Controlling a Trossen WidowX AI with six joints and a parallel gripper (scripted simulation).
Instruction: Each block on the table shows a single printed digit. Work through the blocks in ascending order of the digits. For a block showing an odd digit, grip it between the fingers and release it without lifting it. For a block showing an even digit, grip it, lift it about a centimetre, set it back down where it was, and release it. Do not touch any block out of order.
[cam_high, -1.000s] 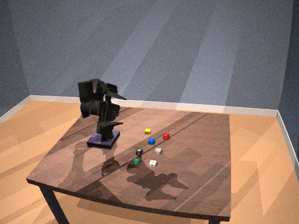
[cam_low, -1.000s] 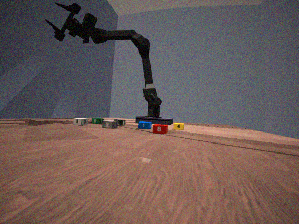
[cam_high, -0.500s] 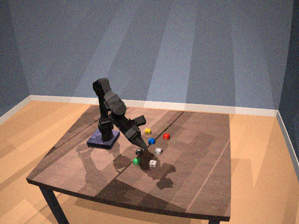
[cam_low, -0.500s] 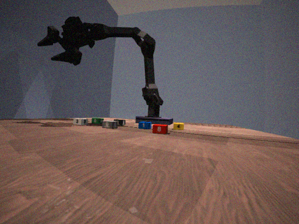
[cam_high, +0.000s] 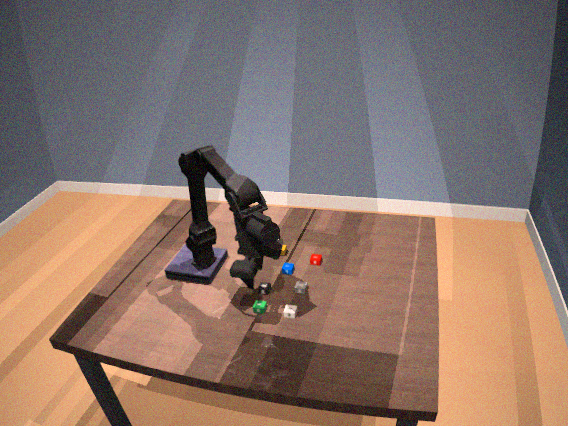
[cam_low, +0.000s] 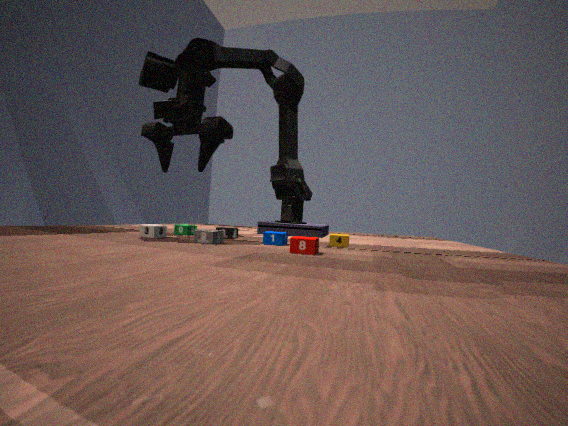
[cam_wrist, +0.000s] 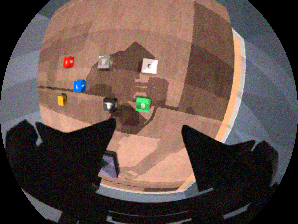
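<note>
Now: gripper tip 10 mm past the green block, 10 mm to the right of it and 110 mm above it. From my gripper tip the other things lie so: white block marked 3: 80 mm ahead, 30 mm to the left, 110 mm below; dark block: 30 mm behind, 100 mm to the left, 110 mm below; grey block: 70 mm ahead, 140 mm to the left, 110 mm below.
</note>
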